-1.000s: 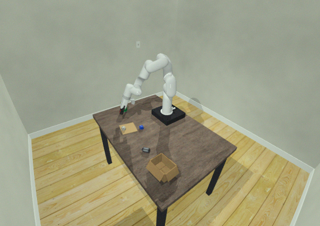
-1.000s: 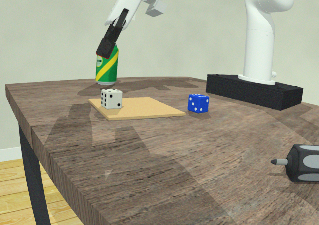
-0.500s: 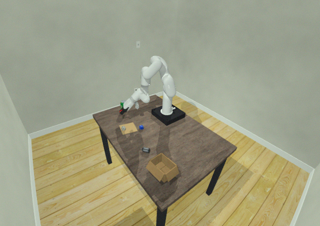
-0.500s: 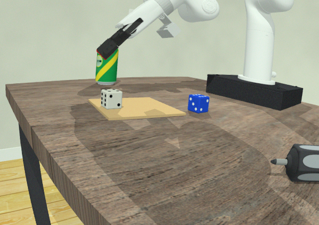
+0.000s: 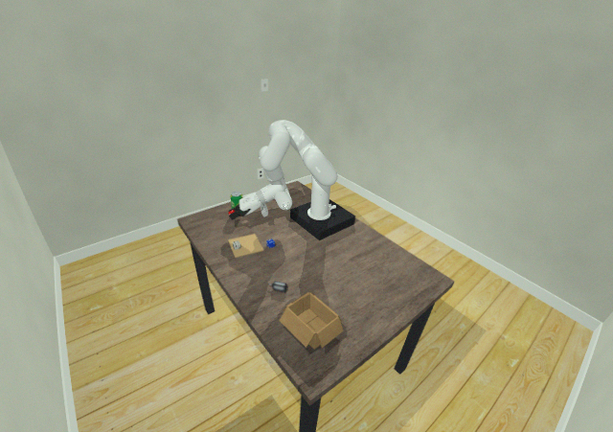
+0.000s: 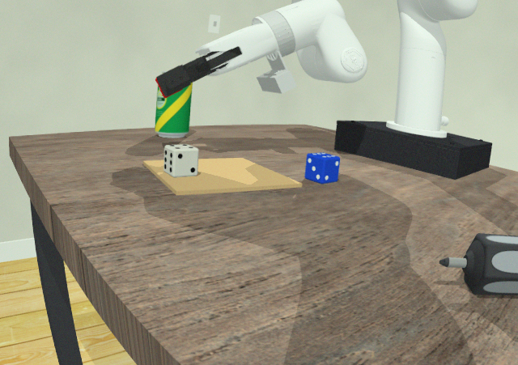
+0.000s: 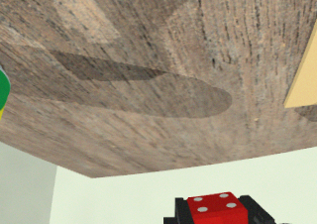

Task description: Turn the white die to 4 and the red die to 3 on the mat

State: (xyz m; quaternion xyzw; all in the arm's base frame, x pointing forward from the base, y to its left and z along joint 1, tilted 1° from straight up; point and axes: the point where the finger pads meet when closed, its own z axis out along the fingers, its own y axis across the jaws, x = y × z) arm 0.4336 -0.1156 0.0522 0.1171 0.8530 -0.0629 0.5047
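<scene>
Now: the tan mat 10 mm behind my hand, 140 mm to the left of it and 100 mm below it. The rest, counted from my hand: red die: right at my hand; green can: 60 mm behind, 160 mm to the right, 40 mm below; white die: 40 mm ahead, 140 mm to the left, 90 mm below.
</scene>
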